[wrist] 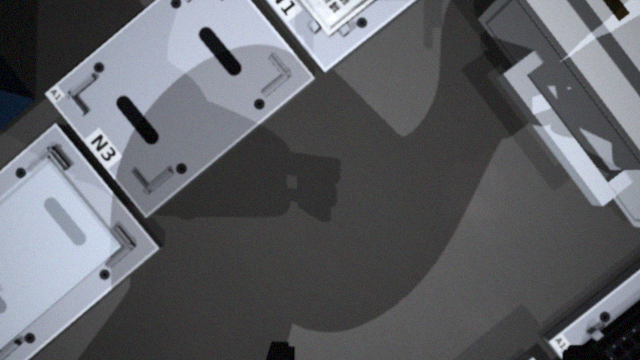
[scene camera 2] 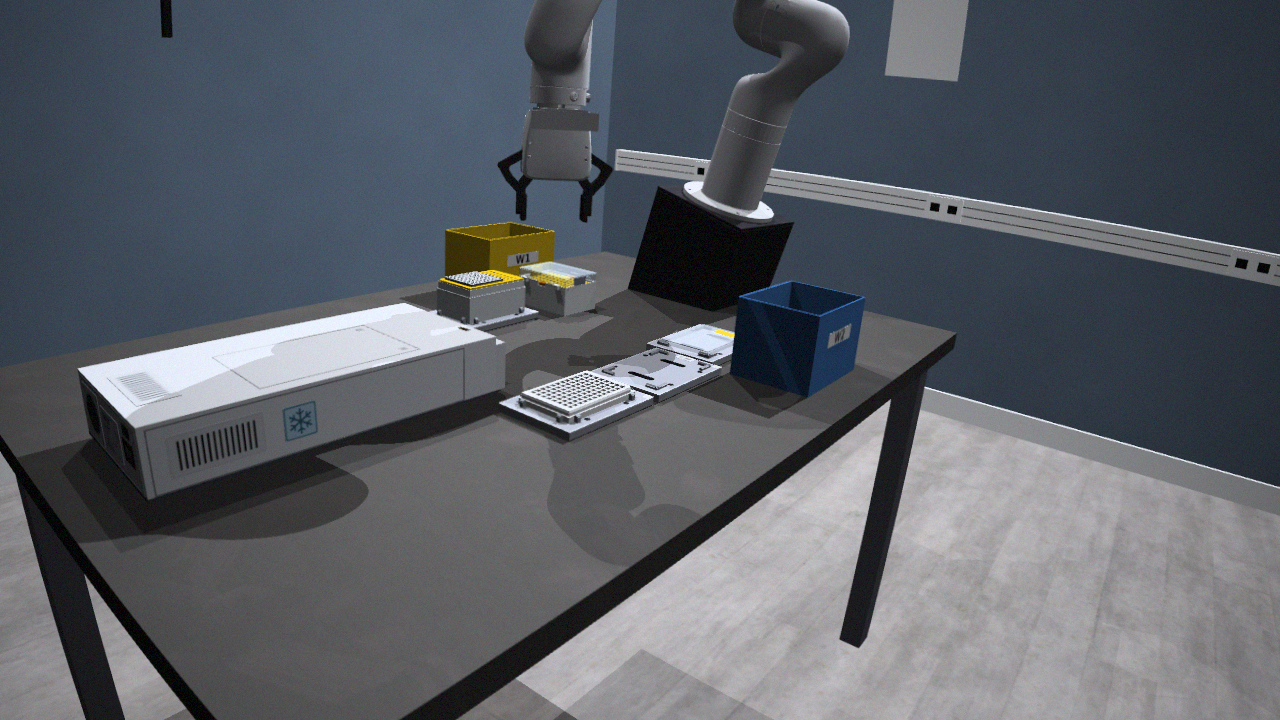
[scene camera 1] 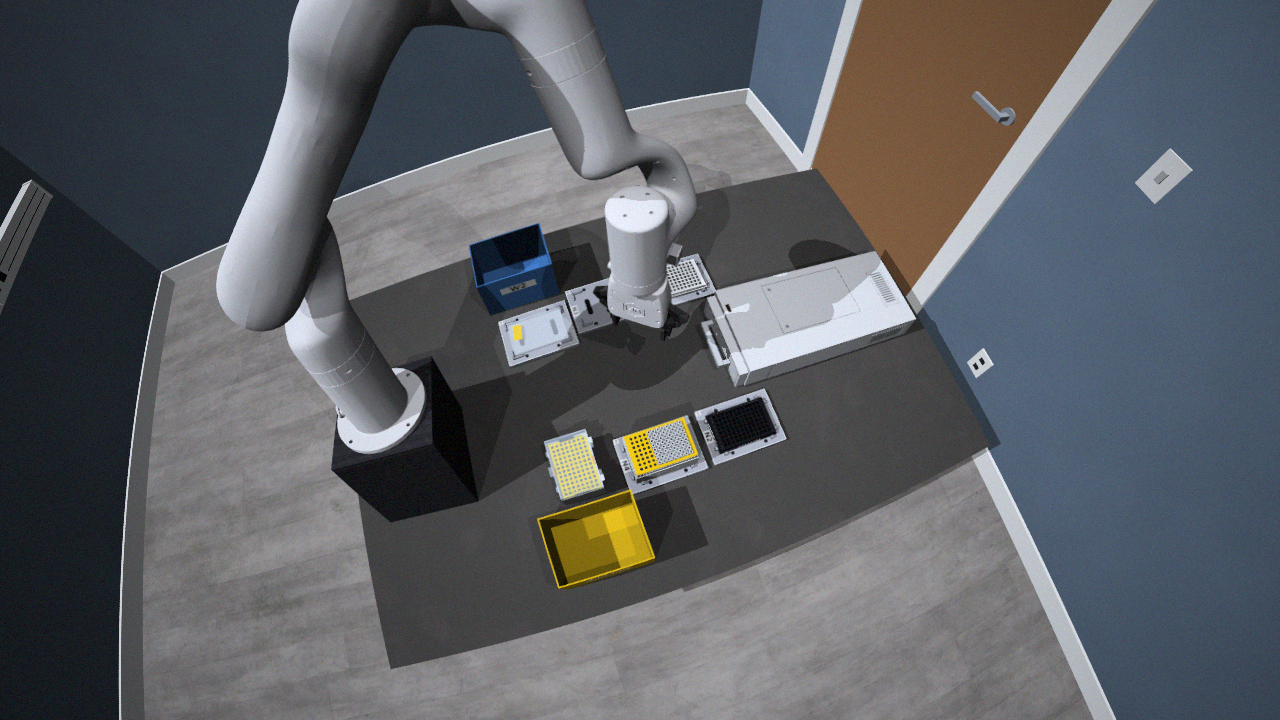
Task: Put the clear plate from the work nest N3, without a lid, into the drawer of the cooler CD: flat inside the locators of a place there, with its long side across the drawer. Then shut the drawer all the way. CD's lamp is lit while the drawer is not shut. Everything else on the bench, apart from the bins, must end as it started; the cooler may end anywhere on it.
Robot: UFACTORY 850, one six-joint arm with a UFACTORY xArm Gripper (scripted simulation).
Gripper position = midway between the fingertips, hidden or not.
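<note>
My gripper (scene camera 2: 553,220). White well plate (scene camera 2: 586,393), (scene camera 1: 685,284). Blue bin (scene camera 2: 801,352), (scene camera 1: 521,252). Black plate (scene camera 1: 734,421), drawer (scene camera 1: 732,357), flat lid (scene camera 1: 546,328). Yellow bin (scene camera 1: 604,535), (scene camera 2: 480,248); out of frame in the wrist view.
</note>
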